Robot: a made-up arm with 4 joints. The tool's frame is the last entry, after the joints.
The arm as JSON. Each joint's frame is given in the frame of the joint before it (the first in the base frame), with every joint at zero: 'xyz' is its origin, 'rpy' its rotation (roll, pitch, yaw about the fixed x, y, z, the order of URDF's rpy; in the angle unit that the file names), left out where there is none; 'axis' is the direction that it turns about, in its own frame. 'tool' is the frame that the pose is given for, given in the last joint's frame.
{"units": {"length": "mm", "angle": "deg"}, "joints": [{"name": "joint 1", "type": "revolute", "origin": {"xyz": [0.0, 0.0, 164.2]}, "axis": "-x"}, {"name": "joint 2", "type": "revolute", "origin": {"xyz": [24.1, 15.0, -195.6]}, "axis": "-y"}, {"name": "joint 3", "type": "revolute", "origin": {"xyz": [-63.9, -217.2, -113.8]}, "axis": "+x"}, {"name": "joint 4", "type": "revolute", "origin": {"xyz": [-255.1, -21.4, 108.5]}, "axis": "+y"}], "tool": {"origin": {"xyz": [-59.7, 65.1, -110.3]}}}
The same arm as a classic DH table. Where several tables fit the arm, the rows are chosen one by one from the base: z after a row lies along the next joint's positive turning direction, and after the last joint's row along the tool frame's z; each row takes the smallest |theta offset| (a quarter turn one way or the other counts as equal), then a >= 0, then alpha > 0; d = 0 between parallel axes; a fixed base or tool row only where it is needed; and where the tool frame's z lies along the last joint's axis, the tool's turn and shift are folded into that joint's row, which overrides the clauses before.
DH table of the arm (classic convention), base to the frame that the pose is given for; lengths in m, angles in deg. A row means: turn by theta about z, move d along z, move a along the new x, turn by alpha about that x. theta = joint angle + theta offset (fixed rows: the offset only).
base (fixed): a 0  alpha 90  d 0.1642  theta offset -90
joint 1: a 0.1956  alpha -90  d -0.0241  theta offset -90
joint 2: a 0.1138  alpha -90  d 0.2022  theta offset 0
joint 3: a -0.1085  alpha -90  d -0.319  theta offset 0
joint 4: a 0.0597  alpha -90  d 0.0437  theta offset 90
tool (fixed): a 0  alpha 0  d -0.1103  theta offset 180

